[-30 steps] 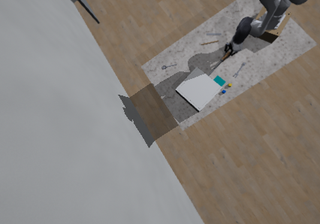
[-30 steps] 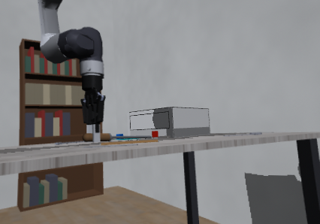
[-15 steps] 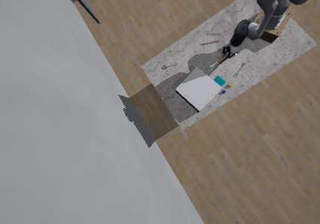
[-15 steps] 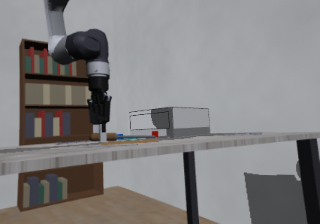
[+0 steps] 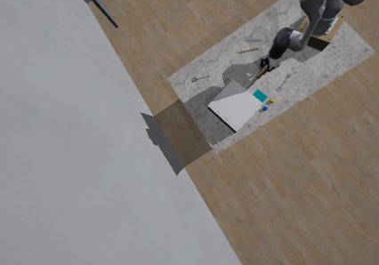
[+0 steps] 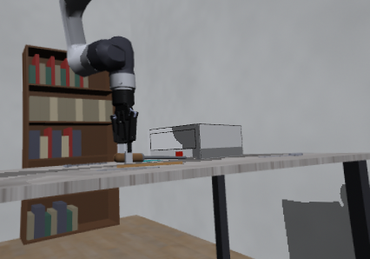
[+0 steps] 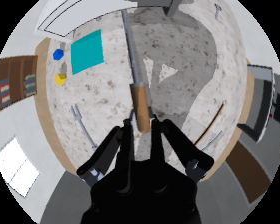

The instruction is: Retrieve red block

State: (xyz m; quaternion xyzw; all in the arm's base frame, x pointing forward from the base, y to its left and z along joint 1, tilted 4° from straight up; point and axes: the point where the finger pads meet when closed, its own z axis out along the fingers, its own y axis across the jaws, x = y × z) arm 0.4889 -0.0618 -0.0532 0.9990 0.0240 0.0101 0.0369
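My hand is 19 cm short of the teal square, 13 cm to the right of it and 4 cm above it. The rest, counted from my hand: hooked tool (14 cm ahead, 4 cm to the left, 2 cm below); then wooden stick (7 cm behind, 22 cm to the right, 3 cm below); then wrench (5 cm behind, 19 cm to the left, 3 cm below).
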